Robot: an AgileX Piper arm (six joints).
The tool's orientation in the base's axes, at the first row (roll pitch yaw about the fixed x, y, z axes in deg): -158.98 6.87 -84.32
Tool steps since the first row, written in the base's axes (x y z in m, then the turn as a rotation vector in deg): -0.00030 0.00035 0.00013 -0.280 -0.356 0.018; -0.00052 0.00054 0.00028 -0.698 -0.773 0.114; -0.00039 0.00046 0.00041 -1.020 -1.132 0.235; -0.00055 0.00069 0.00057 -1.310 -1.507 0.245; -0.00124 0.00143 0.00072 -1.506 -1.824 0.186; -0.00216 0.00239 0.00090 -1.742 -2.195 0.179; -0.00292 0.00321 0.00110 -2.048 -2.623 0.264; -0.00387 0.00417 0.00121 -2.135 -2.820 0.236; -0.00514 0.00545 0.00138 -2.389 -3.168 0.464; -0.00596 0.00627 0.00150 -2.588 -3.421 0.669; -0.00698 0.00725 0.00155 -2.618 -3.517 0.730; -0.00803 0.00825 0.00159 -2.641 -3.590 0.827; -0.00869 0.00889 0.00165 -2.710 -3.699 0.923
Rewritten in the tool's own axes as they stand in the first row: -0.00039 0.00022 -0.00017 0.322 0.273 -0.166; -0.00062 0.00036 -0.00036 0.681 0.649 -0.460; -0.00054 0.00020 -0.00045 0.990 0.924 -0.737; -0.00080 0.00028 -0.00062 1.331 1.210 -0.901; -0.00162 0.00083 -0.00089 1.632 1.430 -0.961; -0.00268 0.00158 -0.00123 1.976 1.671 -1.090; -0.00359 0.00217 -0.00156 2.359 1.947 -1.338; -0.00464 0.00297 -0.00185 2.548 2.048 -1.371; -0.00605 0.00403 -0.00226 2.840 2.221 -1.721; -0.00696 0.00472 -0.00253 3.045 2.347 -2.017; -0.00803 0.00560 -0.00279 3.130 2.358 -2.098; -0.00913 0.00652 -0.00304 3.188 2.348 -2.206; -0.00983 0.00708 -0.00323 3.278 2.384 -2.335
